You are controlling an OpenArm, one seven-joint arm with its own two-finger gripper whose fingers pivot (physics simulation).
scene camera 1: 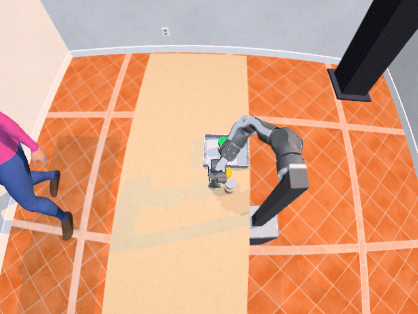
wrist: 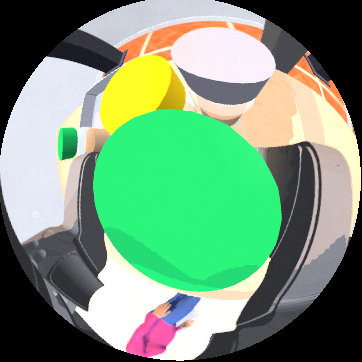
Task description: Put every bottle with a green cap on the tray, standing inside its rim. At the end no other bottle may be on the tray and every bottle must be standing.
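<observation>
A green-capped bottle (wrist: 190, 165) fills the middle of the wrist view, between the two fingers. My gripper (wrist: 194, 198) (scene camera 1: 214, 182) is shut on it, just in front of the tray (scene camera 1: 205, 152); the arm and gripper mostly hide this bottle in the scene view. Another green-capped bottle (scene camera 1: 223, 142) (wrist: 67, 143) stands on the tray. A yellow-capped bottle (scene camera 1: 229, 173) (wrist: 137, 92) stands close beside my gripper, outside the tray. A bottle with a pale top and grey cap side (scene camera 1: 230, 184) (wrist: 222, 55) stands next to it. Both caps look lower than the held one.
The tan table (scene camera 1: 170, 210) runs under the tray and bottles. The arm's base (scene camera 1: 267, 225) is at the table's right edge. A person in pink and blue (scene camera 1: 22, 175) (wrist: 155, 330) stands at the left. A black column (scene camera 1: 365, 55) stands at the back right.
</observation>
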